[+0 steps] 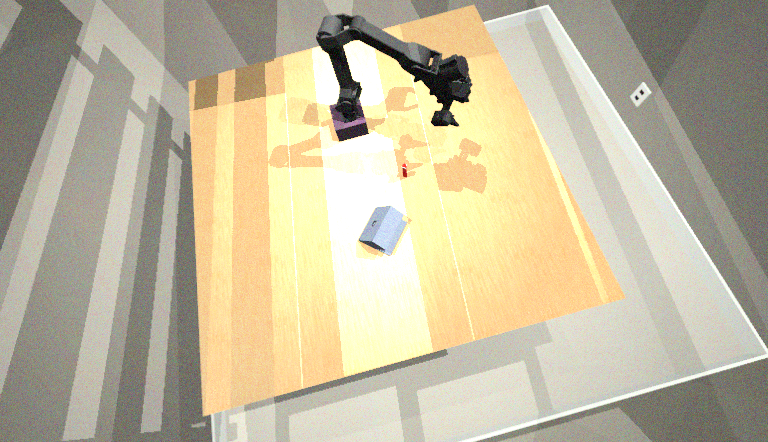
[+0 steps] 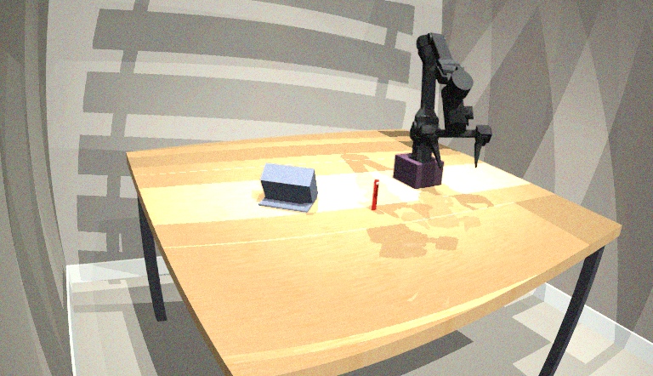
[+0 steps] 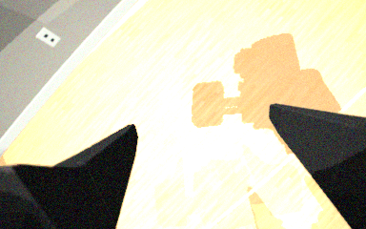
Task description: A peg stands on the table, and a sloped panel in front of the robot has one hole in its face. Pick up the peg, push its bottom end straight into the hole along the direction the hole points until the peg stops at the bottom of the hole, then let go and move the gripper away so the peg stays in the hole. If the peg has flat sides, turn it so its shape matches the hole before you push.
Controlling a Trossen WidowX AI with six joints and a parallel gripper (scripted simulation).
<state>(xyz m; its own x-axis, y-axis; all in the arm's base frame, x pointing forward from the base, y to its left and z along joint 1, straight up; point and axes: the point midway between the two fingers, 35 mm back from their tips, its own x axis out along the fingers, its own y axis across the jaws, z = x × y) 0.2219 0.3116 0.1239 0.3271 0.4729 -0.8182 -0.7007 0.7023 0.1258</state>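
Right now the thin red peg is 23 cm to the right of my gripper tip, 12 cm below it and 5 cm ahead of it. From my gripper tip the other things lie so: grey-blue sloped panel 38 cm to the right, 21 cm ahead, 13 cm below.
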